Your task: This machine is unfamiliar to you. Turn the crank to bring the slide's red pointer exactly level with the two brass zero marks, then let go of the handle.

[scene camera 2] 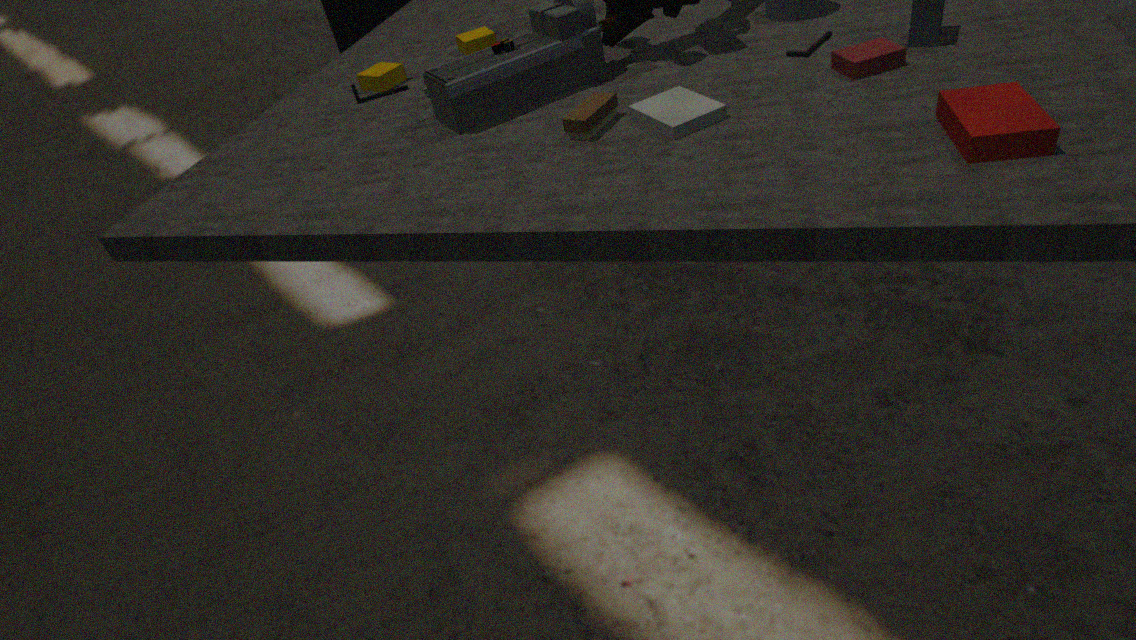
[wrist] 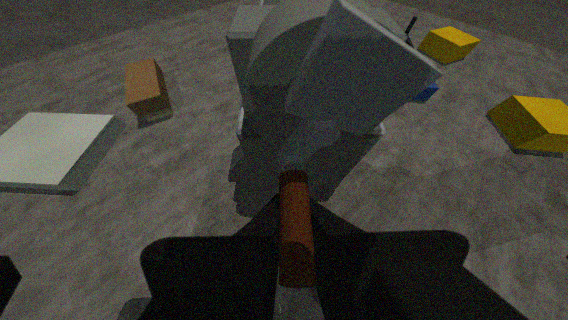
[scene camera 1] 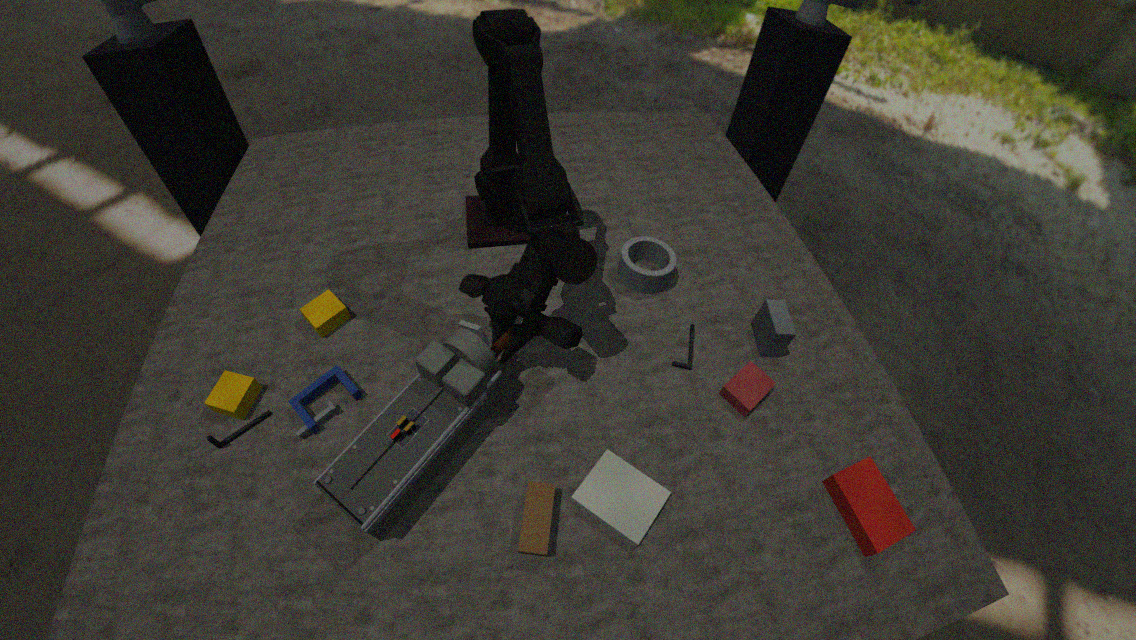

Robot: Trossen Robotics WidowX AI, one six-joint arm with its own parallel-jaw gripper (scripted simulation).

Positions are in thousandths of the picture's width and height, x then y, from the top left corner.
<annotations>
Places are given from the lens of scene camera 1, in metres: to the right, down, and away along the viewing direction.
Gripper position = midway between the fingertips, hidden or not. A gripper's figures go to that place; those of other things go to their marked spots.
gripper (scene camera 1: 438, 565): -0.10, 0.06, 0.66
brown block (scene camera 1: 472, 816): -0.04, 0.25, 0.53
white plate (scene camera 1: 547, 777): 0.07, 0.23, 0.56
blue clamp (scene camera 1: 293, 588): -0.36, 0.09, 0.64
The marked spots on the brown block and the blue clamp are 0.37 m apart.
</annotations>
